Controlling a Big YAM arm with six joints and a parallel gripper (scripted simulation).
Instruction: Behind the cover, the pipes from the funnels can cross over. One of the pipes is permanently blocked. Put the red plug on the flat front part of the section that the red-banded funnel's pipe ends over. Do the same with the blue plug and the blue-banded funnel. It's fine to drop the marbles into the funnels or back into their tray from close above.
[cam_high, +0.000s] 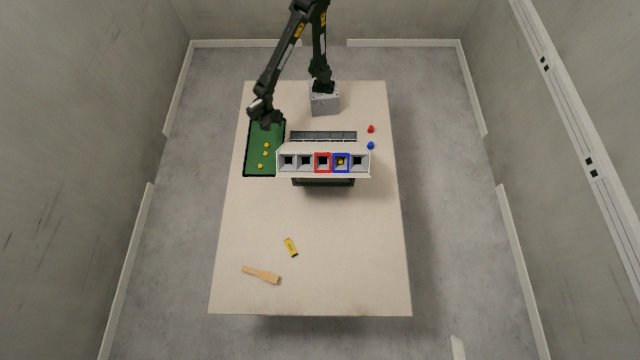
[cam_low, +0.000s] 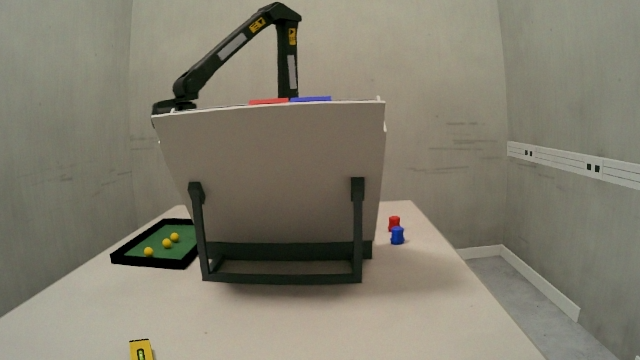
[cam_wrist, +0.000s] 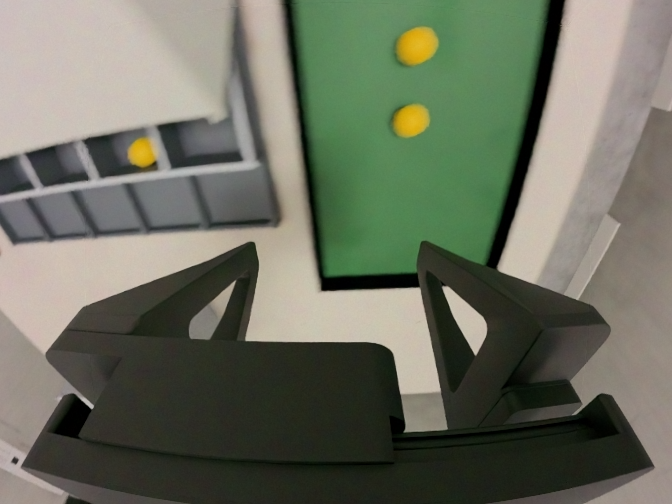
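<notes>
Now: the green marble tray 4 cm ahead of my hand, 6 cm to the right of it and 16 cm below it. Round my hand: blue band (24 cm ahead, 38 cm to the left, 15 cm above); cover (10 cm ahead, 28 cm to the left, 4 cm above); red band (25 cm ahead, 31 cm to the left, 15 cm above).
</notes>
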